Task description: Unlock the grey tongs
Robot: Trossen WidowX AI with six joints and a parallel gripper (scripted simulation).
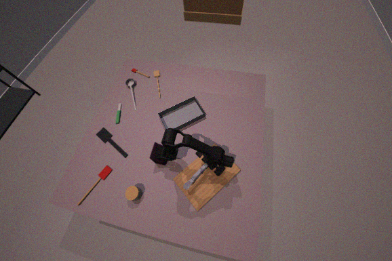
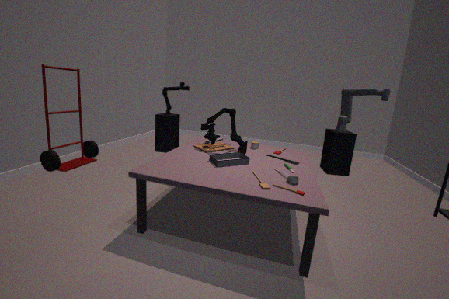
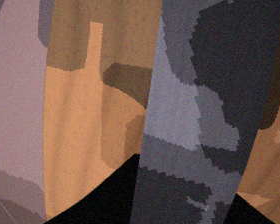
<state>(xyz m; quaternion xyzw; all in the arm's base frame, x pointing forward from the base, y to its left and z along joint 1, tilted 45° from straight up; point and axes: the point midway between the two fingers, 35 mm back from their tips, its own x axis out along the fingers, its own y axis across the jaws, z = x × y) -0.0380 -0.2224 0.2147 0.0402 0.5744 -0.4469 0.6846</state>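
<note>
Now: gripper tip 60 mm past the wooden board and 40 mm above it. The rest, counted from my gripper tip: roasting tin (350 mm ahead, 200 mm to the left, 20 mm below); then round wooden pot (440 mm to the left, 210 mm behind, 10 mm below); then black spatula (710 mm to the left, 130 mm ahead, 40 mm below).
</note>
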